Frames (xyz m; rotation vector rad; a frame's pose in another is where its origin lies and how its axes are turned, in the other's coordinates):
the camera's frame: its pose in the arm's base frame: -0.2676 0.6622 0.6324 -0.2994 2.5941 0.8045
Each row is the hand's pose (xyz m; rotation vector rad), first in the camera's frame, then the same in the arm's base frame.
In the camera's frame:
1: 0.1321 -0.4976 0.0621 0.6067 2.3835 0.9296
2: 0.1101 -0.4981 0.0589 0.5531 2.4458 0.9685
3: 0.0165 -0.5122 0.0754 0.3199 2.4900 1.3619
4: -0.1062 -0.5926 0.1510 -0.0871 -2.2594 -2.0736
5: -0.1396 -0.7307 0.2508 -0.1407 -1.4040 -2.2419
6: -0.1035 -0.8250 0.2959 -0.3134 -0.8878 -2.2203
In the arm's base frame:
1: -0.2086 0.2839 0.2827 -0.1762 -1.0887 0.3365
2: -0.1898 0.2834 0.2945 -0.1835 -1.0177 0.3053
3: -0.0964 0.2893 0.3163 -0.4085 -0.8081 0.1217
4: 0.0627 0.2780 0.2739 -0.8856 -0.4079 -0.0443
5: 0.1678 0.2266 0.1456 -1.4190 0.0421 0.0143
6: 0.1796 0.1733 0.0494 -1.7500 0.3087 0.1786

